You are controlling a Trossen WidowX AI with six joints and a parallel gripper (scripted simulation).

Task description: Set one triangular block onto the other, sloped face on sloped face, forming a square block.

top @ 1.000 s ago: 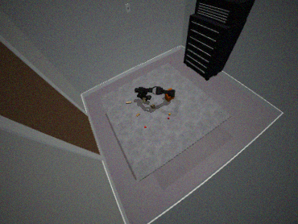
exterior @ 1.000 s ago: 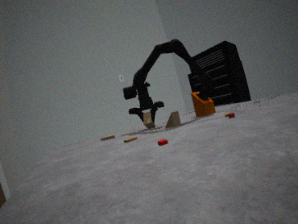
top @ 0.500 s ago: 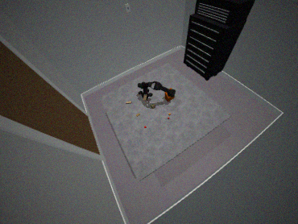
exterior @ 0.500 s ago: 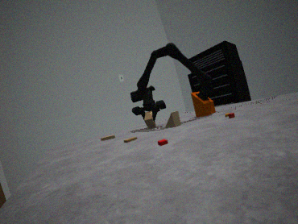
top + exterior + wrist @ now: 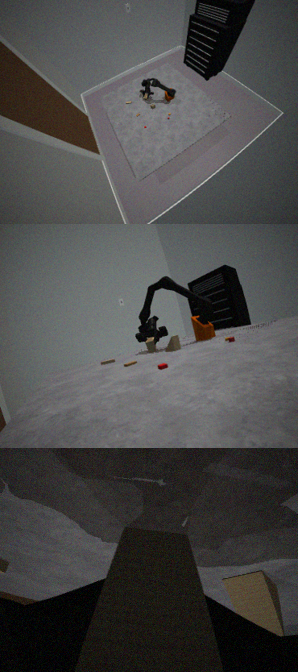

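Right now my gripper tip is 10 mm below the triangular block. Round my gripper tip: small red brick 210 mm ahead, 350 mm to the left, 40 mm below; thin orange-tan piece 210 mm ahead, 140 mm to the left, 40 mm below.
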